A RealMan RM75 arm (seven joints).
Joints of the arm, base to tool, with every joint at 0 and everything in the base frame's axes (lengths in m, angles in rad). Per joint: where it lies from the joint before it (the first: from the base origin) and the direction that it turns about. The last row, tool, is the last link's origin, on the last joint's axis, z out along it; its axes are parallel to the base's.
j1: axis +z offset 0 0 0.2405
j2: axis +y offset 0 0 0
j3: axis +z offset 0 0 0.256
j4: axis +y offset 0 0 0
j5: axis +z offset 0 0 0.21
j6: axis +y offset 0 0 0
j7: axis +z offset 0 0 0.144
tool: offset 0 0 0
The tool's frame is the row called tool.
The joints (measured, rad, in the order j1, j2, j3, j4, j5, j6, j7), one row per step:
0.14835 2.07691 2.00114 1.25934 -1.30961 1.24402 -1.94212
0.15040 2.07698 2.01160 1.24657 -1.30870 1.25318 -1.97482
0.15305 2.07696 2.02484 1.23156 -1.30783 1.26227 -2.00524
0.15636 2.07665 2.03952 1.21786 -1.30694 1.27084 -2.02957
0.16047 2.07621 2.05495 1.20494 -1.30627 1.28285 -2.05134
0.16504 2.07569 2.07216 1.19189 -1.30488 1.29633 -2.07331
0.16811 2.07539 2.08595 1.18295 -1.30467 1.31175 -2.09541
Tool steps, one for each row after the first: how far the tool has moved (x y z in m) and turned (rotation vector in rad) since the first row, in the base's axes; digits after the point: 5 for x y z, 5 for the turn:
0.00272 -0.00033 0.00039 0.01495 -0.01401 0.01108
0.00609 -0.00050 0.00118 0.03003 -0.02540 0.01840
0.00920 -0.00046 0.00259 0.04411 -0.03328 0.02312
0.01171 -0.00061 0.00410 0.05576 -0.03945 0.03023
0.01411 -0.00082 0.00604 0.06856 -0.04454 0.03824
0.01556 -0.00162 0.00743 0.07906 -0.05214 0.05110

